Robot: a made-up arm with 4 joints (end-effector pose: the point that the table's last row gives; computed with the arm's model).
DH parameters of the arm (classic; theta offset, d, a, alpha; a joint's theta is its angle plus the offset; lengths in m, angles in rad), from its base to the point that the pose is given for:
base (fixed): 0 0.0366 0 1.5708
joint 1: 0 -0.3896 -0.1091 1.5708
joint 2: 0 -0.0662 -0.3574 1.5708
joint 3: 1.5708 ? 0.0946 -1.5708
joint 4: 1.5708 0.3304 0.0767 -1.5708
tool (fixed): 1.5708 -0.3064 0 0
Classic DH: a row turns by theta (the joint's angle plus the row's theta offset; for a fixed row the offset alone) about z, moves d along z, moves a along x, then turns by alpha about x.
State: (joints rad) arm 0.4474 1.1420 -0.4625 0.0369
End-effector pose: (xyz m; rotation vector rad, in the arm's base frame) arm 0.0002 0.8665 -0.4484 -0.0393 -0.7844 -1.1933
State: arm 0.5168 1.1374 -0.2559 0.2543
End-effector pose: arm -0.0870 0.9369 -0.4467 -0.0636 -0.5336 -1.2301
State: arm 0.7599 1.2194 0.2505 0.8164
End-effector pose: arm -0.2548 1.0557 -0.3334 -0.1281 0.0197 -1.1463
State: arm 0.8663 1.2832 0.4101 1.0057
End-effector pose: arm -0.2867 1.0672 -0.2697 -0.1339 0.1533 -1.0689
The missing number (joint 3, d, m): 0.1948
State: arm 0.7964 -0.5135 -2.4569 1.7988
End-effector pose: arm 0.0019 0.2492 -0.2203 0.4661 -2.1559 -1.9055
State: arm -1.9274 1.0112 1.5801 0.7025
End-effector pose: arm 0.5478 0.8935 0.3635 0.0673 -2.7490 0.4297
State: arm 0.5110 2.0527 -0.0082 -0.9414
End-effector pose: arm 0.6226 0.8125 0.0722 1.0795 -1.2804 -1.7568
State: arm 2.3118 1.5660 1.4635 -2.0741
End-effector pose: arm -0.5528 0.7987 0.0583 -2.4447 -0.1112 -0.9890
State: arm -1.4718 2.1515 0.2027 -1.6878
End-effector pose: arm 0.0701 0.7030 -0.6641 -0.2525 -0.6836 -1.7022
